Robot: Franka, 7 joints.
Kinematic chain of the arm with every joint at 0, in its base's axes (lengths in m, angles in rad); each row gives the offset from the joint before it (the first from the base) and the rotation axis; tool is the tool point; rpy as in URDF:
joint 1: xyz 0 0 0.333 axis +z
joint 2: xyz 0 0 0 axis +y
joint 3: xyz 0 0 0.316 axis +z
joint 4: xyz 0.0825 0 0 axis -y
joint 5: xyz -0.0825 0 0.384 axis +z
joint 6: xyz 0 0 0 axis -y
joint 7: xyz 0.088 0 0 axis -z
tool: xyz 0 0 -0.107 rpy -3.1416 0 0
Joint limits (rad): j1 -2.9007..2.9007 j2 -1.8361..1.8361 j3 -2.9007..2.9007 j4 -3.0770..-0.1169 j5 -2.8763..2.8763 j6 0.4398..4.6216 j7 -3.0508..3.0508
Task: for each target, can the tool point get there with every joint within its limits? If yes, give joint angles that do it. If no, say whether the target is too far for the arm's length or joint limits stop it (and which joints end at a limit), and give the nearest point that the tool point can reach.
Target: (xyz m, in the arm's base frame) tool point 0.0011 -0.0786 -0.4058
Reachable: no: joint limits stop it (at a limit: joint 2) | nearest point 0.0015 -0.1055 -0.3301 | short by 0.080 m
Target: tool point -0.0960 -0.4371 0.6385
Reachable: yes | joints -2.3735 -0.1532 0.7754 -1.7616 2.1769 3.9543 0.5121
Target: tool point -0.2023 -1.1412 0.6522
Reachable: no: too far | nearest point -0.1444 -0.8144 0.5608 | short by 0.344 m
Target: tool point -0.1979 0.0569 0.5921
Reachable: yes | joints 2.3312 -1.2292 0.1161 -2.5879 0.6264 1.4537 1.0500
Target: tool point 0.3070 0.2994 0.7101
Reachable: yes | joints 2.0837 1.4203 -2.0912 -2.0225 1.7591 3.3133 -1.2553
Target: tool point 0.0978 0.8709 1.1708
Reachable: no: too far | nearest point 0.0692 0.6162 0.9258 | short by 0.355 m
